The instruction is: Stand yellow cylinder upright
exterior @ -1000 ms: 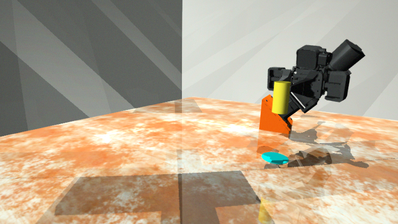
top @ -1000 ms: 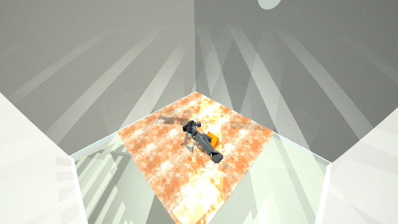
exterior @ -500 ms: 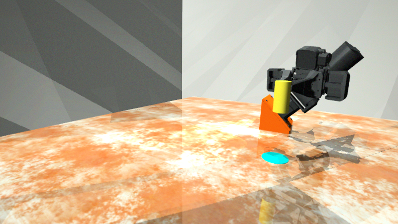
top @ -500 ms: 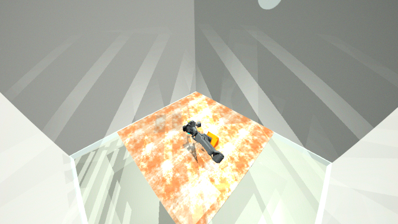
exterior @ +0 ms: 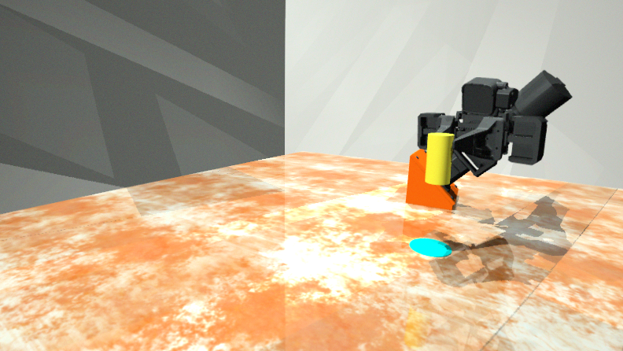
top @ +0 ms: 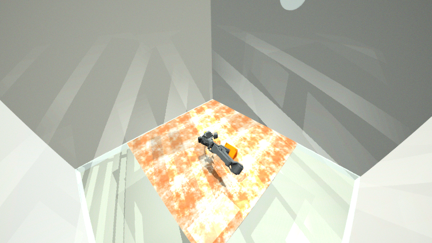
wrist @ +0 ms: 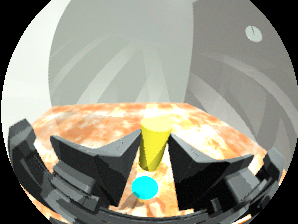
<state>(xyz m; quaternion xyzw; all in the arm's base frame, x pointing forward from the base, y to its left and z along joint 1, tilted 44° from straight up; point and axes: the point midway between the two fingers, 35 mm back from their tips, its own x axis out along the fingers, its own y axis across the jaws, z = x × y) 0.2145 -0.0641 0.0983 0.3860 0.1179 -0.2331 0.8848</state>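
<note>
Right now my gripper tip is 15 cm above the cyan circle. From my gripper tip the other things lie so: yellow tall cylinder 2 cm below.
</note>
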